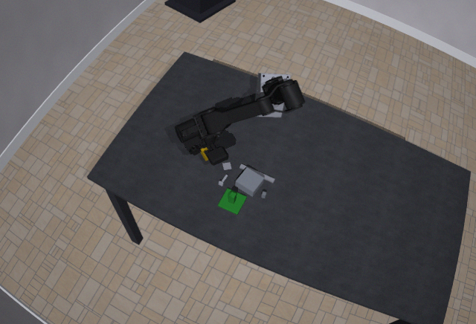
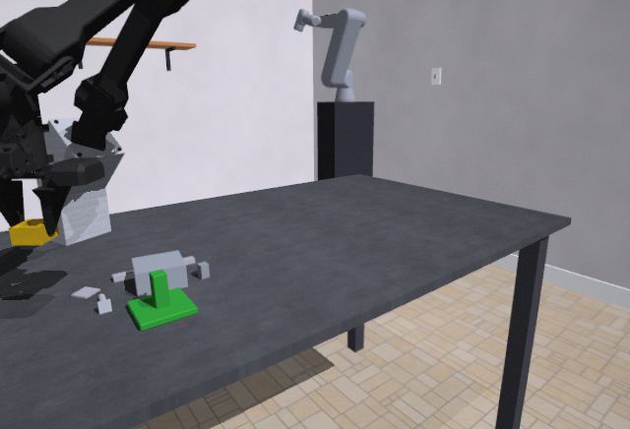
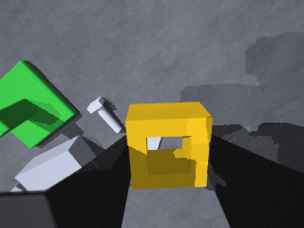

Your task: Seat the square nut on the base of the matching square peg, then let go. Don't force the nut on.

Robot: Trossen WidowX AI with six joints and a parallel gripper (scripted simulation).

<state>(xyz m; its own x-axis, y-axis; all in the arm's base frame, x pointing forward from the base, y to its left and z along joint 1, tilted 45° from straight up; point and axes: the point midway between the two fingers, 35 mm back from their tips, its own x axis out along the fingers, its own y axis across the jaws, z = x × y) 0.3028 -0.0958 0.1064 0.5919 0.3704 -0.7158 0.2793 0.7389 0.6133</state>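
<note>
The grey square nut is 15 cm to the left of my hand, 14 cm below it and 6 cm behind it. Round my hand: flat tile (16 cm below, 6 cm behind, 4 cm to the left).
</note>
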